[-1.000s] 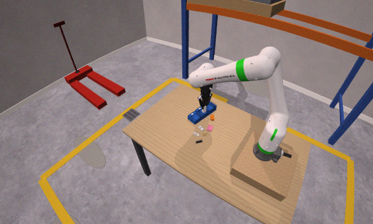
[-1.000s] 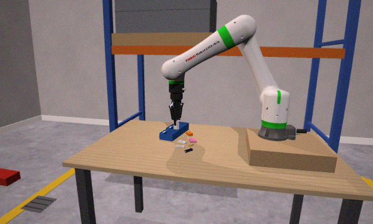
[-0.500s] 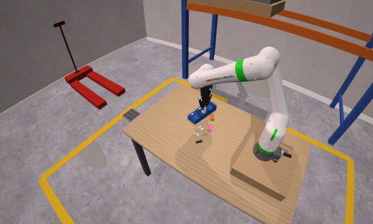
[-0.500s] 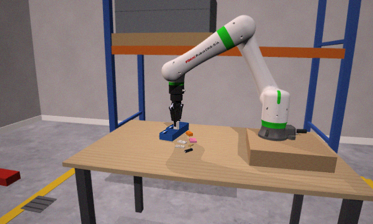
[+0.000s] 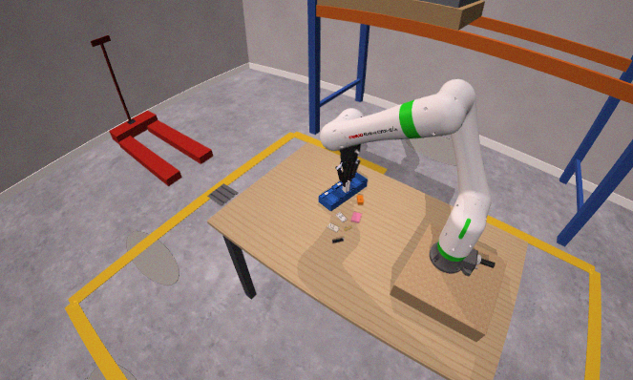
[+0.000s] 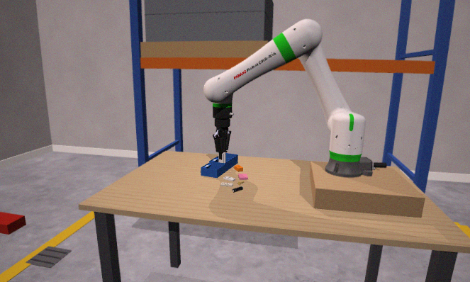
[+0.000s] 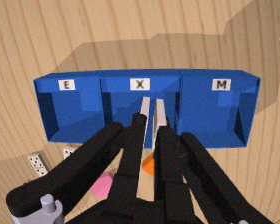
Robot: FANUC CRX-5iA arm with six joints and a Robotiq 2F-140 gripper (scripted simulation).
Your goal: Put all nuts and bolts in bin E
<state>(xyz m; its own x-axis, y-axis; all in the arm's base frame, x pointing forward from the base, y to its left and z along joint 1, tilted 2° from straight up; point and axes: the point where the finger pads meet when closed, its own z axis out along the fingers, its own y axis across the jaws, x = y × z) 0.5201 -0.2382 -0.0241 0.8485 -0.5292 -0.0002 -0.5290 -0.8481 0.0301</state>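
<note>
Now: the blue bin row 30 mm below my hand, 10 mm to the left of it and 10 mm ahead of it. Round my hand: orange block (80 mm behind, 40 mm below, 10 mm to the left); pink block (130 mm to the left, 100 mm behind, 40 mm below); brass piece (210 mm to the left, 90 mm behind, 40 mm below).
</note>
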